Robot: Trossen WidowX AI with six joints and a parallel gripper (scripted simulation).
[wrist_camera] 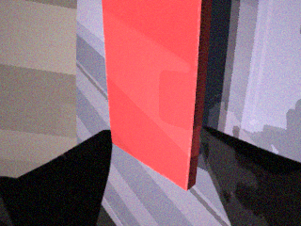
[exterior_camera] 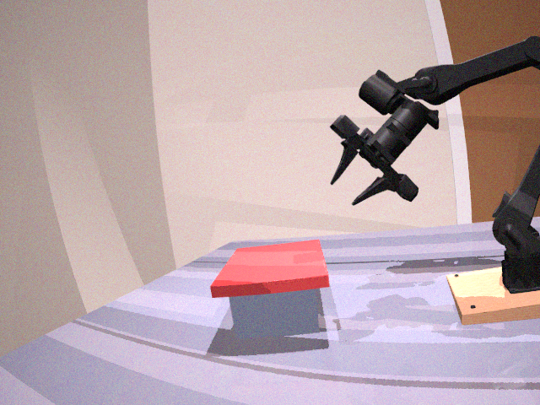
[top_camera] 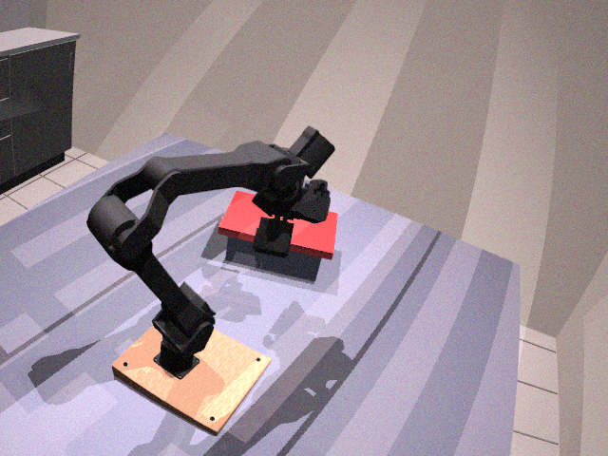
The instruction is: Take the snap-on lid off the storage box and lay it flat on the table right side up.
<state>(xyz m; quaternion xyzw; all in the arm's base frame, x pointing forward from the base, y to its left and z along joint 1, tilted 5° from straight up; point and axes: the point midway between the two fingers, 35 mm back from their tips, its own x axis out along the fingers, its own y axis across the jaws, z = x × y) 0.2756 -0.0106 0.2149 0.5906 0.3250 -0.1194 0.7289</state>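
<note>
The red lid lies 12 cm ahead of my gripper tip, 5 cm to the left of it and 10 cm below it. The rest, counted from my gripper tip: grey-blue storage box 12 cm ahead, 5 cm to the left, 15 cm below.
</note>
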